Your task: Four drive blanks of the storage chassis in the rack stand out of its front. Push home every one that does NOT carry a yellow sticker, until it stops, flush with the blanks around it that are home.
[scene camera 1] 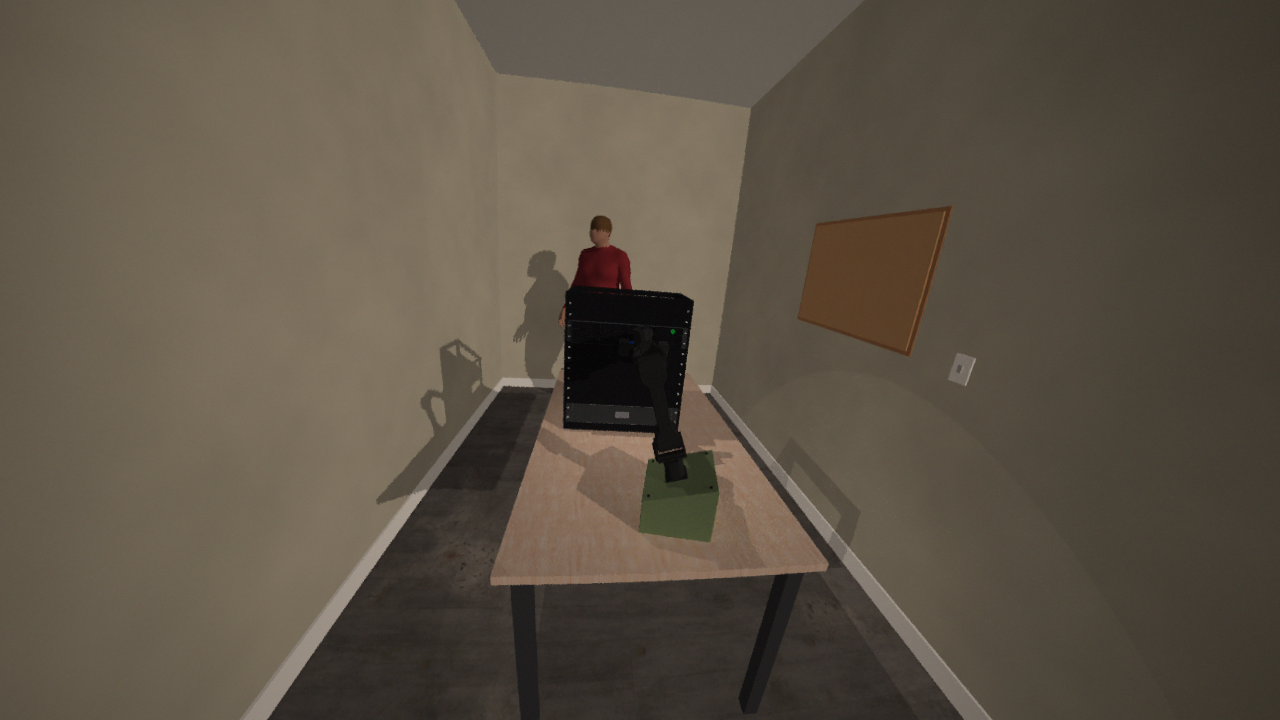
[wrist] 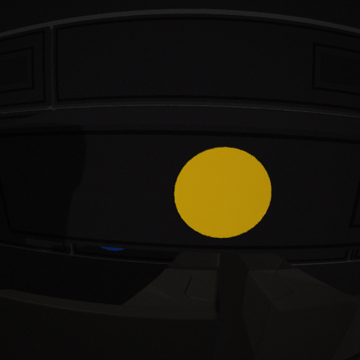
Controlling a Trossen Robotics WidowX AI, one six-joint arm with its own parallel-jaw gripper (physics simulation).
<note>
In view: a black rack (scene camera 1: 602, 391).
</note>
